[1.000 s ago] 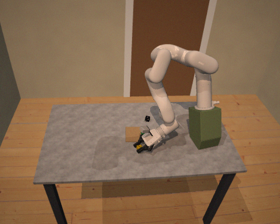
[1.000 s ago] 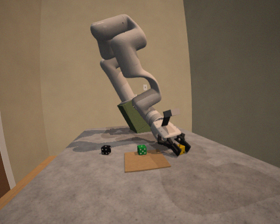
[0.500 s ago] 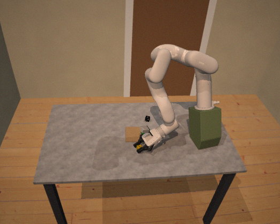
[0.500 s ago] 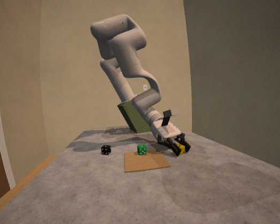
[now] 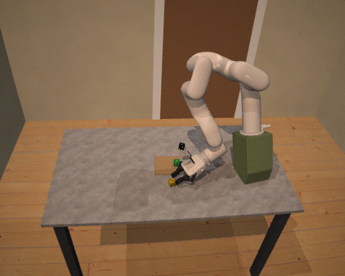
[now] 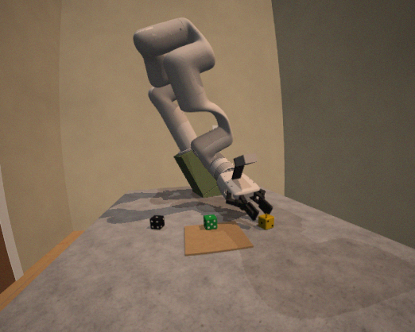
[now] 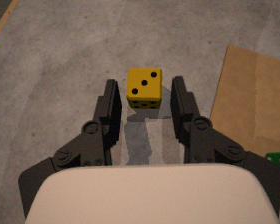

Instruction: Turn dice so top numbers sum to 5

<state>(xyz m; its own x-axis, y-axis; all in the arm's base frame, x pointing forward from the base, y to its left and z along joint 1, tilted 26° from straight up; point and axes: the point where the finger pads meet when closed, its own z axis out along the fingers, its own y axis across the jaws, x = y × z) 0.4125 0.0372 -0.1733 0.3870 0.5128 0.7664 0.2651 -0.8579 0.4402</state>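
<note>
The yellow die lies 2 cm ahead of my hand, 1 cm to the left of it and 3 cm below it. Round my hand: tan mat (2 cm ahead, 13 cm to the right, 4 cm below); green die (2 cm behind, 13 cm to the right, 2 cm below); black die (7 cm behind, 26 cm to the right, 3 cm below).
</note>
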